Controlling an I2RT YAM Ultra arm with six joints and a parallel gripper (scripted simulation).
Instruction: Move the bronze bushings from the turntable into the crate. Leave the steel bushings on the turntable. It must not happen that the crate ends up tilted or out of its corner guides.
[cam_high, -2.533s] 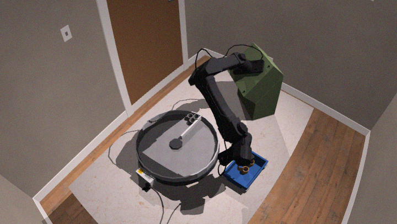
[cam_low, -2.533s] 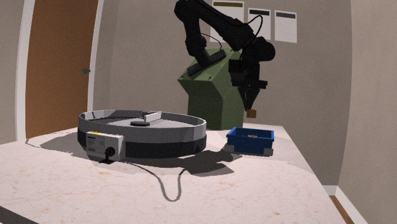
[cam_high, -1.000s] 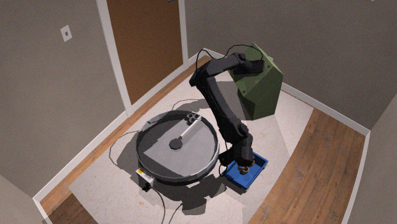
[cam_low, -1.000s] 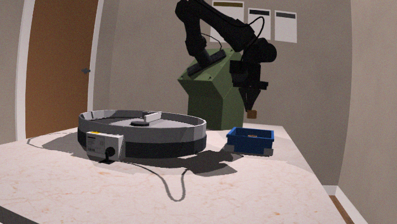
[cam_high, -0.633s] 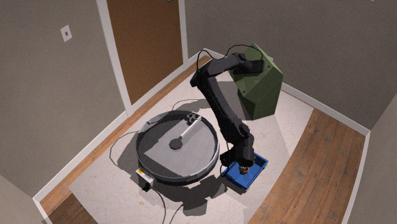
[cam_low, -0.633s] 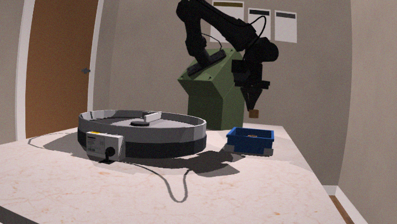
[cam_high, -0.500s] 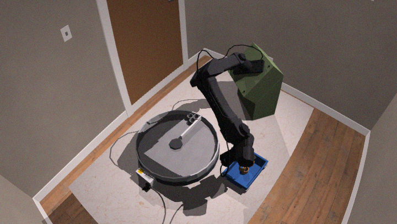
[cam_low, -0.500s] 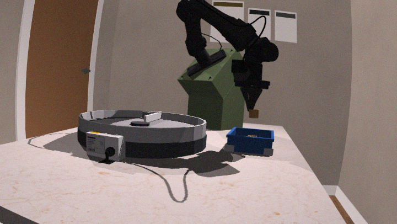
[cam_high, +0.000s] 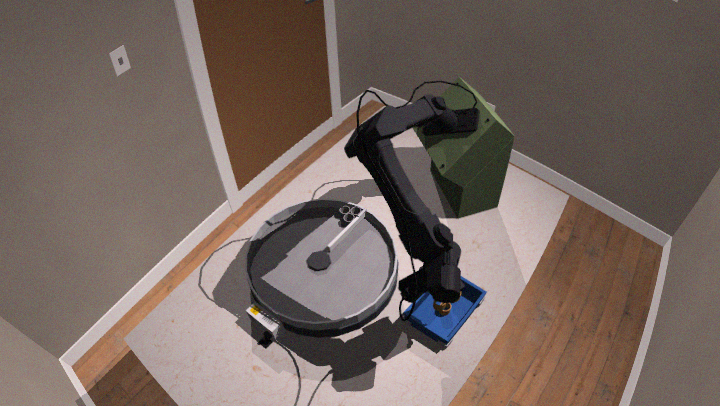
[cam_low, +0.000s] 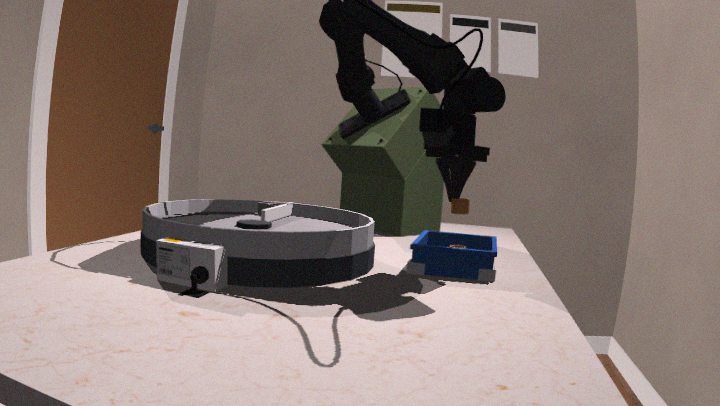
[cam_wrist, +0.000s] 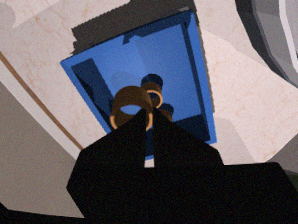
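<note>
My gripper is now 4 cm past the blue crate, 3 cm to the right of it and 11 cm above it. Also, from my hand: grey turntable 7 cm behind, 34 cm to the right, 8 cm below.
</note>
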